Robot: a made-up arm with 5 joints. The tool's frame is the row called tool.
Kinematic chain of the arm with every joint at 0, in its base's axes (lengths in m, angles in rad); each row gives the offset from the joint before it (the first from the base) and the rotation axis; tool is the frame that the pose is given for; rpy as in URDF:
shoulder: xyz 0.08 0 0.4 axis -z
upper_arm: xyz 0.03 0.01 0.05 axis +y
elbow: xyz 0.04 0 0.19 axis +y
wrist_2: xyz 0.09 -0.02 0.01 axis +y
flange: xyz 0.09 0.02 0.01 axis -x
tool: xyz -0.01 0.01 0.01 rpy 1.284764 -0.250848 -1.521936
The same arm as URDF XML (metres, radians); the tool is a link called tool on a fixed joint. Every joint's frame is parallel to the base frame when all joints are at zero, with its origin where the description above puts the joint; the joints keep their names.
<robot name="arm">
<joint name="shoulder" type="continuous"><parent link="base_link"/><child link="link1"/><origin xyz="0.0800 0.0000 0.4000"/><axis xyz="0 0 -1"/></joint>
<joint name="upper_arm" type="continuous"><parent link="link1"/><child link="link2"/><origin xyz="0.0300 0.0100 0.0500"/><axis xyz="0 1 0"/></joint>
<joint name="elbow" type="continuous"><parent link="link2"/><child link="link3"/><origin xyz="0.0400 0.0000 0.1900"/><axis xyz="0 1 0"/></joint>
<joint name="wrist_2" type="continuous"><parent link="link3"/><child link="link4"/><origin xyz="0.0900 -0.0200 0.0100"/><axis xyz="0 1 0"/></joint>
<joint name="flange" type="continuous"><parent link="link4"/><child link="link5"/><origin xyz="0.0900 0.0200 0.0100"/><axis xyz="-1 0 0"/></joint>
<joint name="tool_joint" type="fixed"><parent link="link5"/><child link="tool"/><origin xyz="-0.0100 0.0100 0.0100" rpy="1.2848 -0.2508 -1.5219"/></joint>
<link name="base_link"/>
<link name="link1"/>
<link name="link2"/>
<link name="link3"/>
<link name="link4"/>
<link name="link5"/>
<link name="tool"/>
</robot>

